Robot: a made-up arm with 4 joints.
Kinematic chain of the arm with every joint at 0, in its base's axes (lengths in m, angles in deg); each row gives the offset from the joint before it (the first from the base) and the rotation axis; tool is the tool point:
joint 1: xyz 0 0 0.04 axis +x
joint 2: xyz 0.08 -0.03 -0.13 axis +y
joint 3: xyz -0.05 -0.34 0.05 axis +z
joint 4: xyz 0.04 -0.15 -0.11 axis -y
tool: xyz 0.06 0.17 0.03
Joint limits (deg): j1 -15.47..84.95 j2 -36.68..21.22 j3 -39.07..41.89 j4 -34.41..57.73
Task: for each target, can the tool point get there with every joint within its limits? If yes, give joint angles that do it. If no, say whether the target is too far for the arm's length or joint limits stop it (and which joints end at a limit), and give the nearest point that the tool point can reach.
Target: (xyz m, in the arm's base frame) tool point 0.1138 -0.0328 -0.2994
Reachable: yes | joints 56.10 -9.18 30.82 -6.54
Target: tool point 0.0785 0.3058 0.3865
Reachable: no: joint limits stop it (at a limit: joint 1, joint 3, joint 4) | nearest point 0.0793 0.1752 -0.2606 | short by 0.660 m
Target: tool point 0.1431 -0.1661 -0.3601
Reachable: yes | joints 47.82 -26.47 -31.71 -11.06
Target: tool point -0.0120 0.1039 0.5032
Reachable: no: joint limits stop it (at a limit: joint 1, joint 2, joint 3, joint 4) | nearest point 0.0558 -0.3424 0.0172 | short by 0.663 m
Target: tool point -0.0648 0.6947 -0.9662
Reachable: no: too far | nearest point 0.0972 0.1729 -0.3985 | short by 0.788 m
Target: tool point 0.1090 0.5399 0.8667
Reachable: no: too far | nearest point 0.0861 0.1749 -0.2606 | short by 1.185 m
